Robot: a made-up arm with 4 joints. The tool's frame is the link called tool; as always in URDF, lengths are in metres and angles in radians. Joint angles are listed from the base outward.
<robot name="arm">
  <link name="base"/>
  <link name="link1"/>
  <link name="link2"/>
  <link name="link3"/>
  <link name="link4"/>
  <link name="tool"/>
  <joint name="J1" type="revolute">
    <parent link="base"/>
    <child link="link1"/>
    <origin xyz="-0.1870 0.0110 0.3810" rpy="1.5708 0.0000 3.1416"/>
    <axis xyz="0 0 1"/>
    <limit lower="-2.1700" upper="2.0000"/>
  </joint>
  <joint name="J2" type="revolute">
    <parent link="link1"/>
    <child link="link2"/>
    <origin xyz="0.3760 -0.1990 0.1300" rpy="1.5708 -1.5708 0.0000"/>
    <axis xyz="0 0 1"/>
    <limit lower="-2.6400" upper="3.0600"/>
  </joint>
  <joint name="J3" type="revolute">
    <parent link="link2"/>
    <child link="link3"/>
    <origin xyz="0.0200 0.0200 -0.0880" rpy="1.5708 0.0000 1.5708"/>
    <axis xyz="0 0 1"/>
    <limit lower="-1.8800" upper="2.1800"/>
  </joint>
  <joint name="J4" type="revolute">
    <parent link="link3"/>
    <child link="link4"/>
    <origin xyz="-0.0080 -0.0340 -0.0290" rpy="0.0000 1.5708 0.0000"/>
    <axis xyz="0 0 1"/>
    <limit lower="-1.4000" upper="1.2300"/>
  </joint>
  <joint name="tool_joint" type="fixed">
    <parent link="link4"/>
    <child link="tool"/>
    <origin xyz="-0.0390 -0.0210 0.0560" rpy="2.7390 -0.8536 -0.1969"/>
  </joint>
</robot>
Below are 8 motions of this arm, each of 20 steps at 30 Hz.
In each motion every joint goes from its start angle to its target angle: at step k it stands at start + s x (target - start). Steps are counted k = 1, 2, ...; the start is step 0. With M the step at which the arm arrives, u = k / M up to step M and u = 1 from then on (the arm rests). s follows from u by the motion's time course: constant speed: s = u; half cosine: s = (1 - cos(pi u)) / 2; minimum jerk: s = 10 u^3 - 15 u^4 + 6 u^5.
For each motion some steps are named. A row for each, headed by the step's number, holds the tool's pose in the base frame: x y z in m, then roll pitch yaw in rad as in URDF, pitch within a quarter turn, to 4 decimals.
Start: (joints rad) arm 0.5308 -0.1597 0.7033 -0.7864
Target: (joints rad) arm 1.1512 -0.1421 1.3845 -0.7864
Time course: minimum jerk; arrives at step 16
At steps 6, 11, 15, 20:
6: -0.5149 0.1843 0.4814 -0.2800 0.9183 -0.3730
11: -0.4820 0.1820 0.5864 -1.8879 1.3055 -1.8521
15: -0.4632 0.1811 0.6205 -2.4763 1.1697 -2.3970
20: -0.4629 0.1811 0.6209 -2.4811 1.1675 -2.4012

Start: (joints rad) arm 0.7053 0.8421 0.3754 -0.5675
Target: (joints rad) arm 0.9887 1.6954 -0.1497 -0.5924
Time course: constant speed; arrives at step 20
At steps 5, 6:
5: -0.4727 0.0940 0.5311 -0.3900 -0.1848 -1.3795
6: -0.4712 0.0916 0.5377 -0.4016 -0.2302 -1.3904

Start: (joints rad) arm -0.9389 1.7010 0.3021 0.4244
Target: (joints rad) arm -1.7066 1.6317 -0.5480 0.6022
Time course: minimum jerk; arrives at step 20
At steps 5, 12, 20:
5: -0.3354 0.0578 0.0391 2.2945 0.8915 -1.7433
12: -0.1982 0.0937 0.0136 3.0430 0.7446 -1.6583
20: -0.1143 0.1176 0.0214 -2.8658 0.7309 -1.6809

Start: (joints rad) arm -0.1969 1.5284 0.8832 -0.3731
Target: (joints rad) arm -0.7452 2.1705 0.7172 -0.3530
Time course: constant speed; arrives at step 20
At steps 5, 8, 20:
5: -0.4790 0.0560 0.1522 0.5210 0.5466 -2.1939
8: -0.4676 0.0536 0.1271 0.5872 0.6056 -2.2587
20: -0.4004 0.0531 0.0314 0.7172 0.9129 -2.5540

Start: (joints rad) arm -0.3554 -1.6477 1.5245 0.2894
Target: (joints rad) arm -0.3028 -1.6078 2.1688 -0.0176
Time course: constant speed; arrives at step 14
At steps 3, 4, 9, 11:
3: -0.5134 0.2176 0.0892 -0.5172 0.5027 -0.0473
4: -0.5138 0.2144 0.0880 -0.5741 0.5029 -0.0724
9: -0.5171 0.1968 0.0847 -0.8603 0.5018 -0.1987
11: -0.5189 0.1893 0.0847 -0.9755 0.4999 -0.2503

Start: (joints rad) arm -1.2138 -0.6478 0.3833 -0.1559
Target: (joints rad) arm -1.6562 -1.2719 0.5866 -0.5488
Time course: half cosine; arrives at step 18
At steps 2, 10, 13, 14, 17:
2: -0.2190 0.2180 0.0405 0.6370 -1.1578 0.0088
10: -0.1226 0.2281 0.0099 -0.8315 -1.1155 1.2618
13: -0.0781 0.2276 0.0049 -1.1946 -0.9486 1.5045
14: -0.0661 0.2270 0.0045 -1.2674 -0.8998 1.5422
17: -0.0446 0.2255 0.0050 -1.3824 -0.8104 1.5908

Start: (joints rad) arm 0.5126 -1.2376 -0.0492 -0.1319
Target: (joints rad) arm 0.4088 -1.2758 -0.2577 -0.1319
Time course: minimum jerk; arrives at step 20
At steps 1, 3, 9, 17, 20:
1: -0.5517 0.2135 0.5185 1.2087 0.1912 0.5320
3: -0.5521 0.2132 0.5178 1.2107 0.1850 0.5308
9: -0.5577 0.2090 0.5074 1.2422 0.0924 0.5125
17: -0.5659 0.2022 0.4909 1.2945 -0.0437 0.4852
20: -0.5663 0.2019 0.4900 1.2972 -0.0500 0.4839

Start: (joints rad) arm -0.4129 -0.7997 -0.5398 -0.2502
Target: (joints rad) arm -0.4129 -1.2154 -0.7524 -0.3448
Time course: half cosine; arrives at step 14
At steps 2, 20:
2: -0.5114 0.1917 0.1865 1.3008 -1.1046 -0.0964
20: -0.5331 0.1787 0.1764 1.2110 -1.2687 0.3526

